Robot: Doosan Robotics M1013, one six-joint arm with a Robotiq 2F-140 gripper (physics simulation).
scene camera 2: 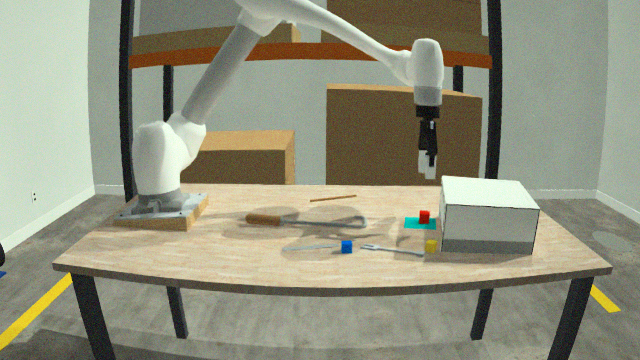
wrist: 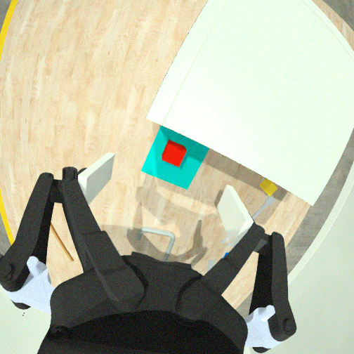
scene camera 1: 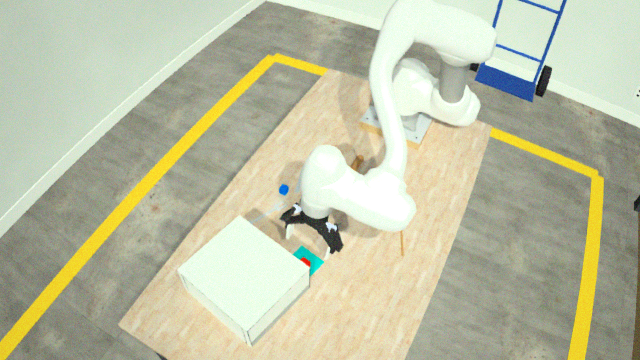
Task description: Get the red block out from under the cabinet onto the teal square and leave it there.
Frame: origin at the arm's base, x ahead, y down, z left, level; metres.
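Where they show: gripper, fingertip midpoint: (scene camera 2: 426, 175) (scene camera 1: 308, 245); arm's base, origin of the base link: (scene camera 2: 161, 205).
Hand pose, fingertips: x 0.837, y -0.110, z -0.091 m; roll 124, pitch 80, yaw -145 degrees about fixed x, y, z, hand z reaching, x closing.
Things, the pixels of their top centre, and the offset from my fingertips. "spot": a spot on its surface instead.
- red block, middle of its top: (scene camera 2: 424, 212) (scene camera 1: 303, 262) dx -0.001, dy +0.113, dz -0.016 m
- teal square, surface spot: (scene camera 2: 413, 224) spot: dx -0.041, dy +0.144, dz -0.032 m
- white cabinet, middle of its top: (scene camera 2: 487, 190) (scene camera 1: 242, 269) dx +0.151, dy +0.009, dz -0.153 m
- yellow block, middle of its top: (scene camera 2: 431, 241) dx -0.051, dy +0.119, dz -0.235 m
- blue block, middle of its top: (scene camera 2: 346, 242) (scene camera 1: 283, 187) dx -0.273, dy +0.119, dz -0.206 m
- fork-like tool, middle of its top: (scene camera 2: 393, 248) (scene camera 1: 266, 213) dx -0.153, dy +0.136, dz -0.222 m
- hooked tool with a wooden handle, surface spot: (scene camera 2: 263, 219) spot: dx -0.488, dy +0.121, dz -0.012 m
- thin stick, middle of its top: (scene camera 2: 333, 197) (scene camera 1: 401, 233) dx -0.250, dy +0.137, dz +0.255 m
The red block (scene camera 1: 305, 261) (scene camera 2: 424, 217) (wrist: 174, 153) rests on the teal square (scene camera 1: 316, 262) (scene camera 2: 413, 224) (wrist: 186, 175), within its edges, beside the cabinet. The white cabinet (scene camera 1: 243, 270) (scene camera 2: 487, 225) (wrist: 260, 85) stands next to the square and hides a small part of it in the first scene view. My gripper (scene camera 1: 308, 241) (scene camera 2: 427, 172) (wrist: 168, 181) is wide open and empty. It hangs above the table, higher than the cabinet top, and is apart from the block.
A yellow block (scene camera 2: 431, 246) (wrist: 268, 187) lies by the cabinet's front corner. A blue block (scene camera 1: 283, 189) (scene camera 2: 346, 247) lies near a fork-like tool (scene camera 2: 395, 249). A hooked tool with a wooden handle (scene camera 2: 263, 219) and a thin stick (scene camera 1: 402, 243) (scene camera 2: 333, 198) (wrist: 62, 242) lie on the table.
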